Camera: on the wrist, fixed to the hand. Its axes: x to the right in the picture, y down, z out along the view.
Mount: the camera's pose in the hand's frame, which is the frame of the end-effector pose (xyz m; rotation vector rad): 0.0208 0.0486 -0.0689 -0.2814 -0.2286 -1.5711
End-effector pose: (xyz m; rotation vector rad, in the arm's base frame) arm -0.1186 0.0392 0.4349 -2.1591 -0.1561 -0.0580
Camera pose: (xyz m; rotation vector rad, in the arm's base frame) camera -0.0902 -0.0429 0.4355 -1.7598 -1.9901 -0.7418
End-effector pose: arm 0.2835 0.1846 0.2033 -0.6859 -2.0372 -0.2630
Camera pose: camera 0.3521 0.2017 0.2537 0.9321 -2.3444 -1.3954
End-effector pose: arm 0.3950 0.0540 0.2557 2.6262 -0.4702 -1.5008
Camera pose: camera 0.4527 -0.0041 0.2848 -1.7830 -1.5290 1.3092
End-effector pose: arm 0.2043 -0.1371 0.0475 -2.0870 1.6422 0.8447
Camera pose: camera 0.1769 -0.2073 0.0906 -2.4170 -0.4581 0.6134
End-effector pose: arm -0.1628 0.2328 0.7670 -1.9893 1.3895 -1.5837
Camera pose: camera -0.2477 0.2156 0.7731 2.2896 0.2448 0.8651
